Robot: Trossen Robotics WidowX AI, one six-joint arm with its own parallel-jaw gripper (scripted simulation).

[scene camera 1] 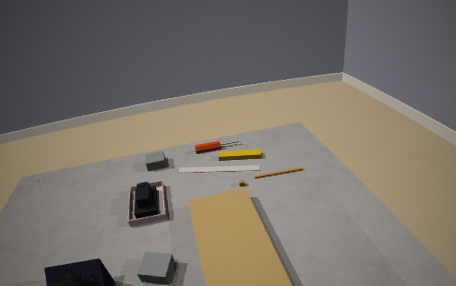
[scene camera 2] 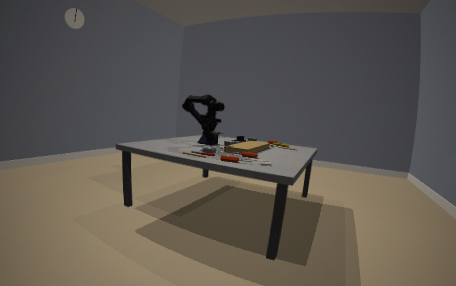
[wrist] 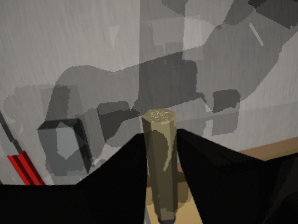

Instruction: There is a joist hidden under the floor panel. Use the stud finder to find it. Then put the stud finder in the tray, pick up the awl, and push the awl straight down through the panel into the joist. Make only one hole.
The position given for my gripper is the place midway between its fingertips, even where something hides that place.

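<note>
Awl held in my gripper [wrist: 160, 138]. Black stud finder [scene camera 1: 146, 204] in sight, out of frame in the wrist view.
</note>
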